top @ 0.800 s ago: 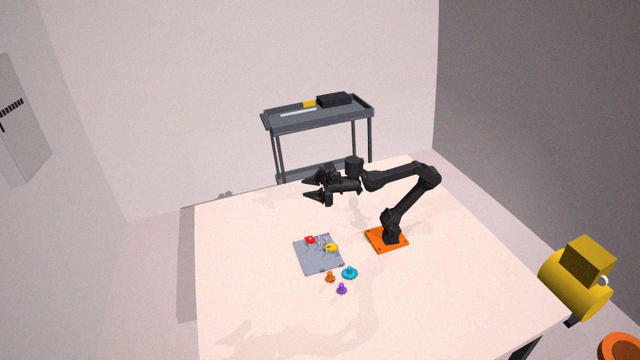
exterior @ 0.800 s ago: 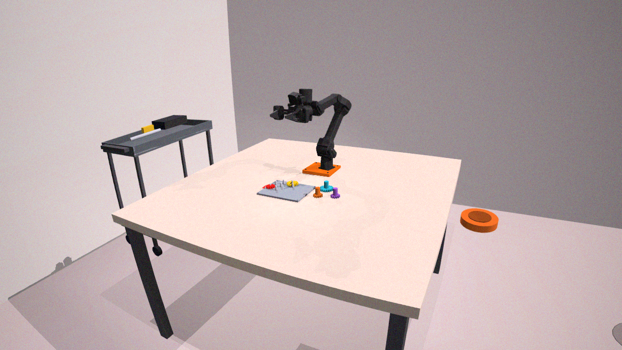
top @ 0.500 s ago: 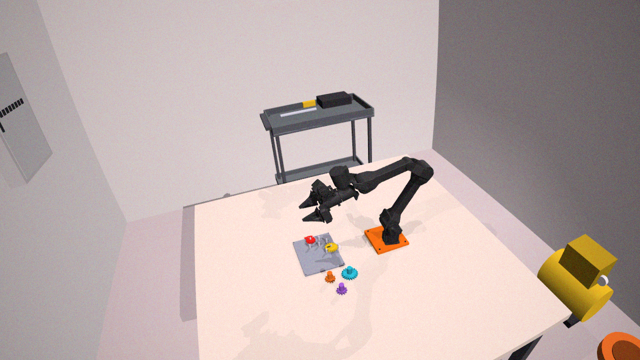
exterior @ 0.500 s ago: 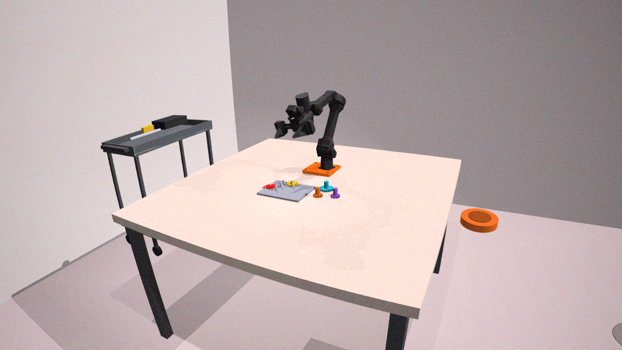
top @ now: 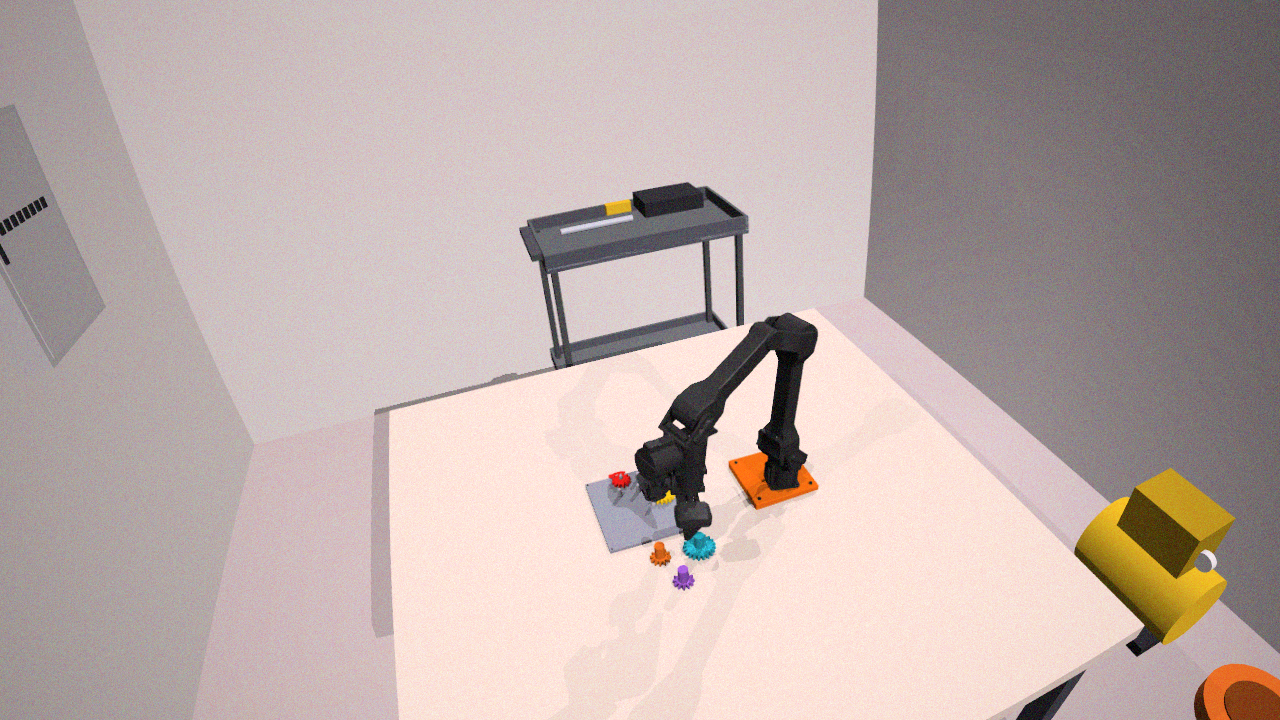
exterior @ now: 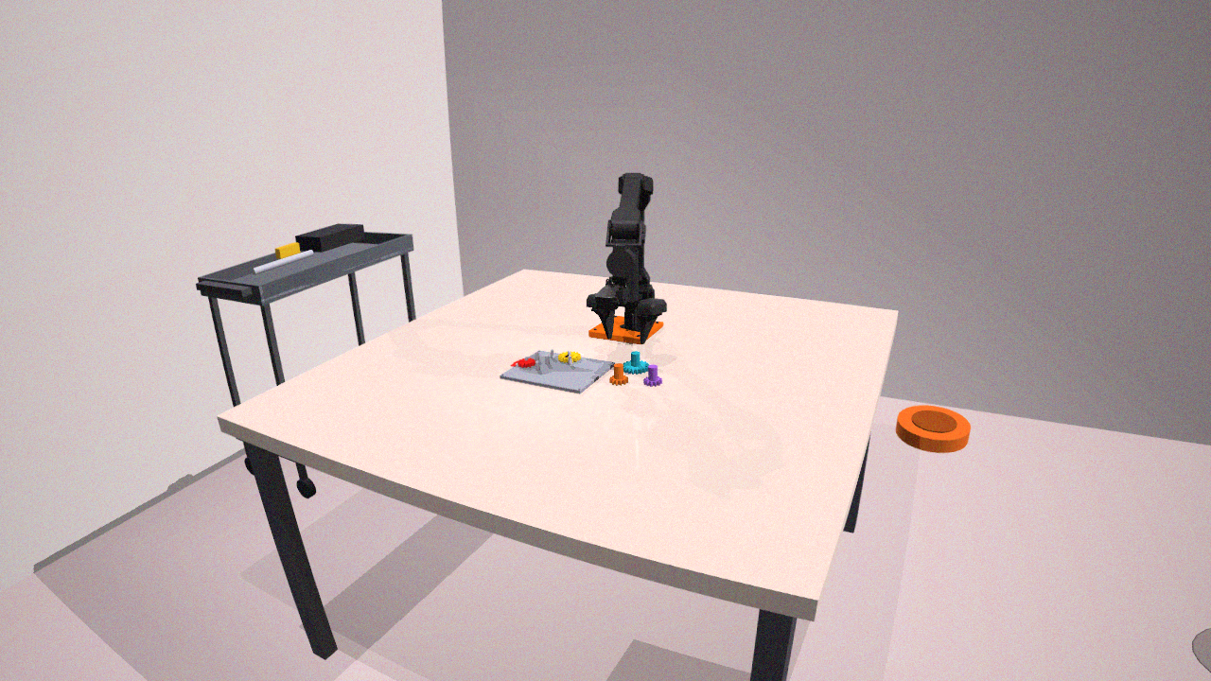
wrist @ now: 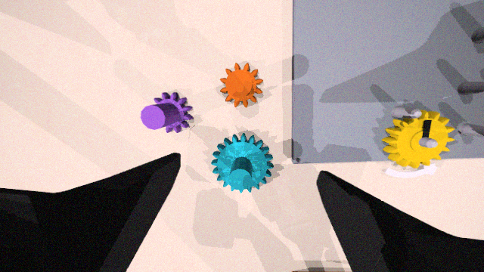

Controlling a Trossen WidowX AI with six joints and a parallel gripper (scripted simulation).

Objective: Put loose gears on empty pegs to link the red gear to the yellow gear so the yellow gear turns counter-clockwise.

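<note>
Right now my gripper tip is 30 mm past the teal gear, 10 mm to the right of it and 60 mm above it. From my gripper tip the other things lie so: small purple gear 20 mm ahead, 80 mm to the left, 60 mm below; then yellow gear 20 mm ahead, 150 mm to the right, 60 mm below; then small orange gear 50 mm ahead, 20 mm to the left, 60 mm below.
</note>
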